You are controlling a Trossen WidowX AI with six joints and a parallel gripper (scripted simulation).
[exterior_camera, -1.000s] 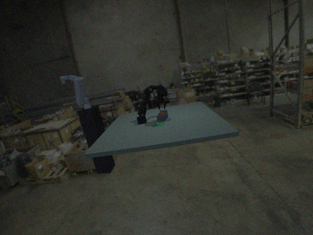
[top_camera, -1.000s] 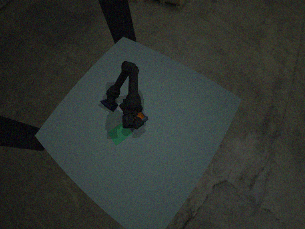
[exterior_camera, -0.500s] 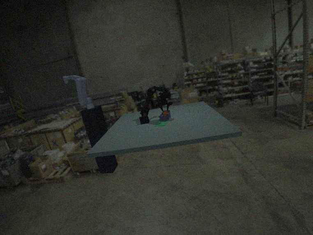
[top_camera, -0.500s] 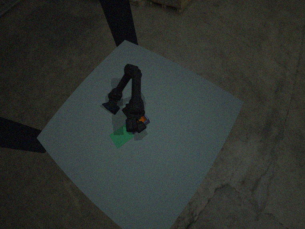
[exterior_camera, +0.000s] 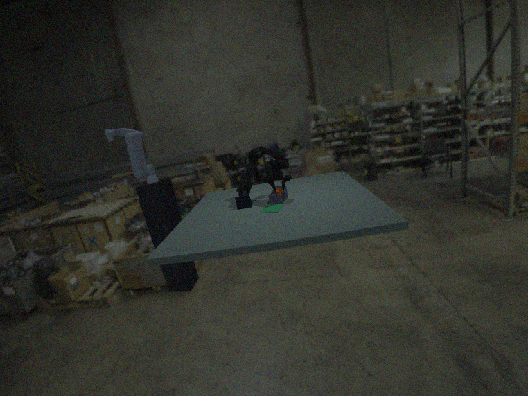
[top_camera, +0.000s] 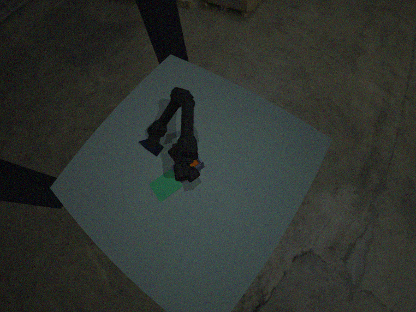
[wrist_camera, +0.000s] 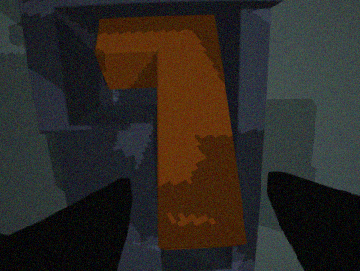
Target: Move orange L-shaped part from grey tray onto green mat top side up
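Right now the orange L-shaped part is 4 cm to the left of my gripper tip, 3 cm below it and 1 cm behind it. Round my gripper tip: green mat 14 cm to the right, 9 cm below, 5 cm behind.
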